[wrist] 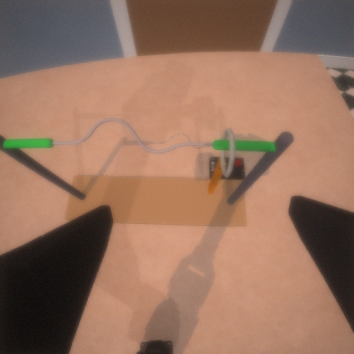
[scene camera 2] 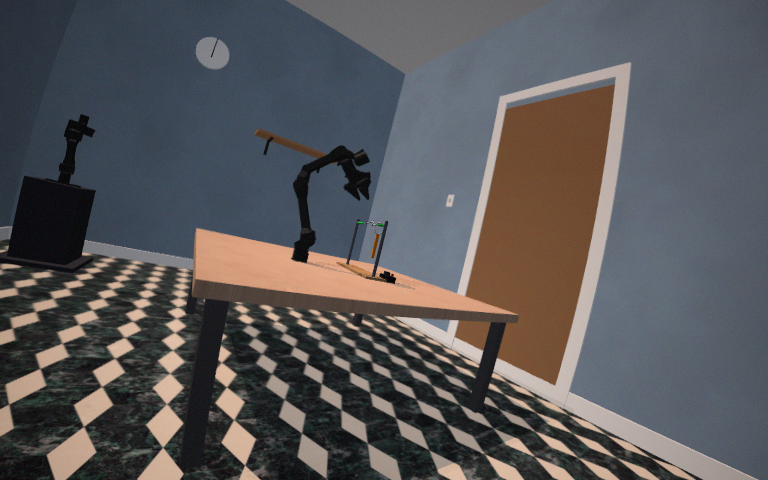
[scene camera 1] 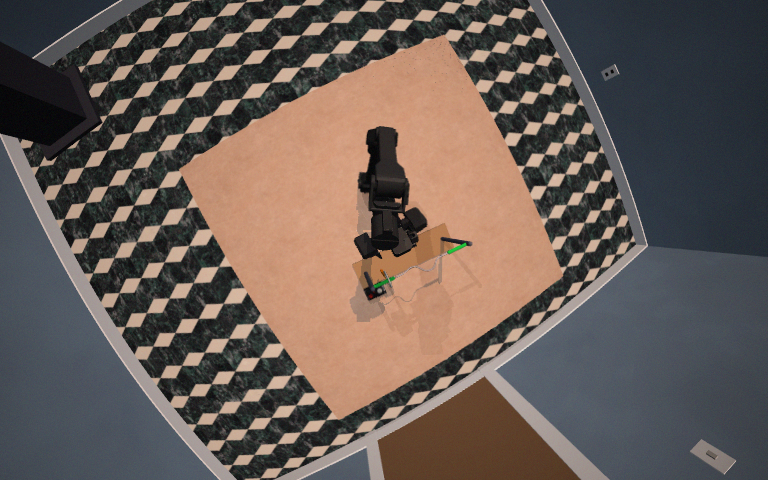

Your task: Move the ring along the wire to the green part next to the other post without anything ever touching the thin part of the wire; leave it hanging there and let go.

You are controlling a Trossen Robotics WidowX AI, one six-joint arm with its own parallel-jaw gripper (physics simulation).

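Frame: origin at the arm's base, x ahead, y up, z right, level; metres.
Seen in the pictures: gripper, between the fingertips: (wrist: 200,209) (scene camera 2: 363,199); arm's base, origin of its link: (scene camera 2: 298,260) (scene camera 1: 367,183).
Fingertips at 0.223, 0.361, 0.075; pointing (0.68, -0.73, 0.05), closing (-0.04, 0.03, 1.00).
Offsets run from my fingertips to a thing's top centre, as dx, dy, dz. "*": to the spot under its first point. Level surfaces: height alone.
The pale ring @(+0.092, -0.090, +0.055) (wrist: 228,174) hangs around the green part @(* +0.086, -0.097, +0.079) (wrist: 252,146) (scene camera 1: 382,283) beside the near post @(+0.086, -0.076, +0.112) (wrist: 260,167) (scene camera 2: 380,249), at the right in the wrist view. Its orange handle @(* +0.086, -0.199, +0.053) (wrist: 215,180) (scene camera 2: 374,246) (scene camera 1: 383,273) hangs down. The thin grey wire @(* +0.127, -0.086, -0.076) (wrist: 112,120) curves from there to the other green part (wrist: 27,143) (scene camera 1: 457,248) at the other post @(* +0.123, -0.198, -0.226) (wrist: 47,172) (scene camera 2: 352,243). My gripper (wrist: 200,209) (scene camera 2: 362,198) (scene camera 1: 387,255) is open and empty, above and on the arm's side of the wire, apart from the ring and handle.
The posts stand on a wooden base board @(+0.105, -0.349, -0.061) (wrist: 150,210) (scene camera 1: 424,243) on the table @(dy -0.361) (scene camera 1: 300,186) (scene camera 2: 254,271). A small black box @(+0.166, -0.316, +0.116) (scene camera 2: 387,276) with a red button sits by the near post. A wall shelf (scene camera 2: 288,143) and a door (scene camera 2: 543,226) are behind.
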